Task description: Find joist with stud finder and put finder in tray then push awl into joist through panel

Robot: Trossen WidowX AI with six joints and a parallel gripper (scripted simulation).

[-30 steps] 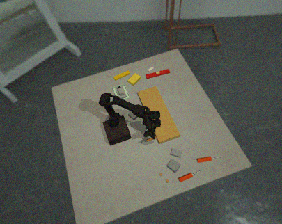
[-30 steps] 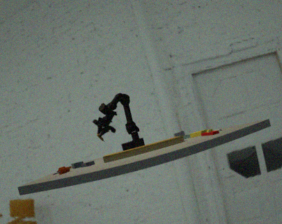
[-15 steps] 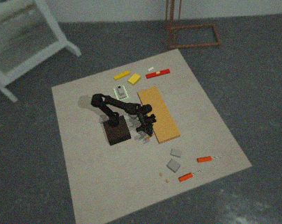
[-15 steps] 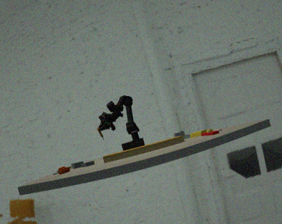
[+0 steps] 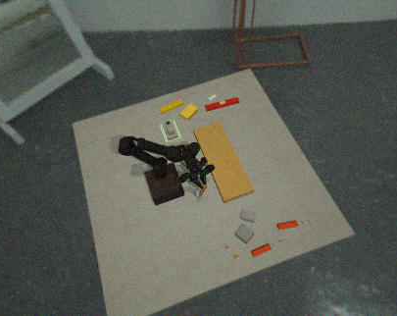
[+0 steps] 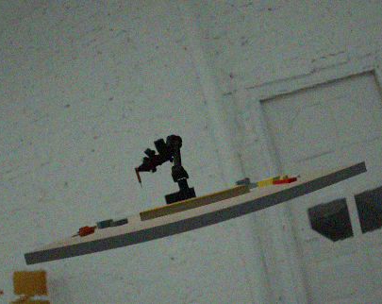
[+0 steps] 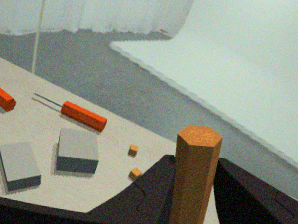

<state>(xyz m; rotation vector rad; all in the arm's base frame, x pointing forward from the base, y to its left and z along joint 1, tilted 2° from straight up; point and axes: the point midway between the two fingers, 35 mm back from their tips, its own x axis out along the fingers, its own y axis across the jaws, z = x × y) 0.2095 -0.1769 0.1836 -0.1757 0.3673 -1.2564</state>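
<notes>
Right now the awl is 2 cm behind my gripper tip and 5 cm below it. Round my gripper tip: stud finder (13 cm behind, 58 cm to the left, 21 cm below); then pale green tray (13 cm behind, 57 cm to the left, 25 cm below); then yellow block (2 cm ahead, 69 cm to the left, 25 cm below).
</notes>
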